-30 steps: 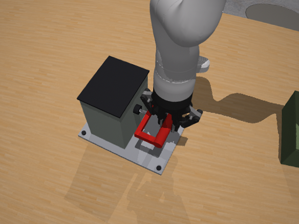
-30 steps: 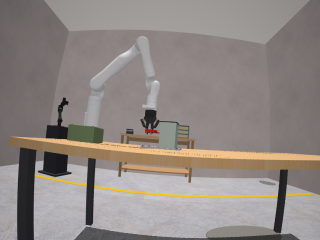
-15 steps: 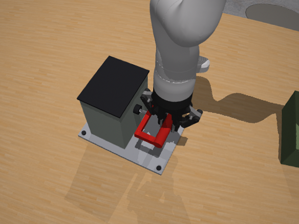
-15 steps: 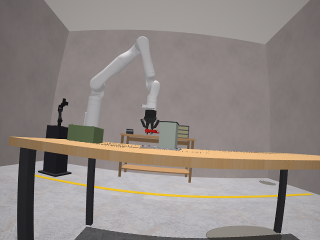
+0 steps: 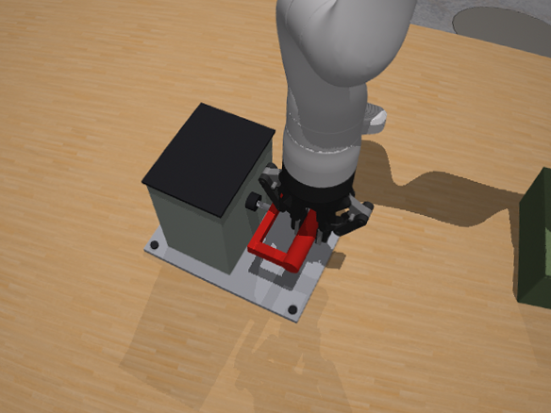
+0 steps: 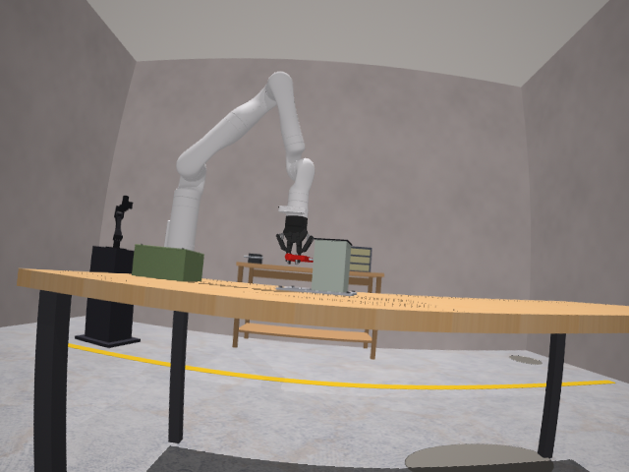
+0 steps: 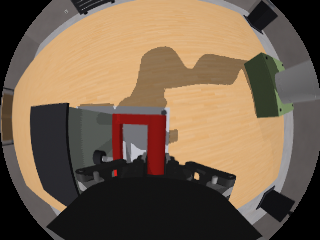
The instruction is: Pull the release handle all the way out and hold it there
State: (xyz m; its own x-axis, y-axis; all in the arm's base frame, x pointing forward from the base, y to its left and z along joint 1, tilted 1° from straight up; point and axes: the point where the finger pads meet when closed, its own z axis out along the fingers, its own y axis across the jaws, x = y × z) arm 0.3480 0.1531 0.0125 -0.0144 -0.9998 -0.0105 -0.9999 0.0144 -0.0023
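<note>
Right now my hand is 50 mm short of the release handle. From my hand the other things lie so: grey baseplate (100 mm below, 100 mm ahead).
</note>
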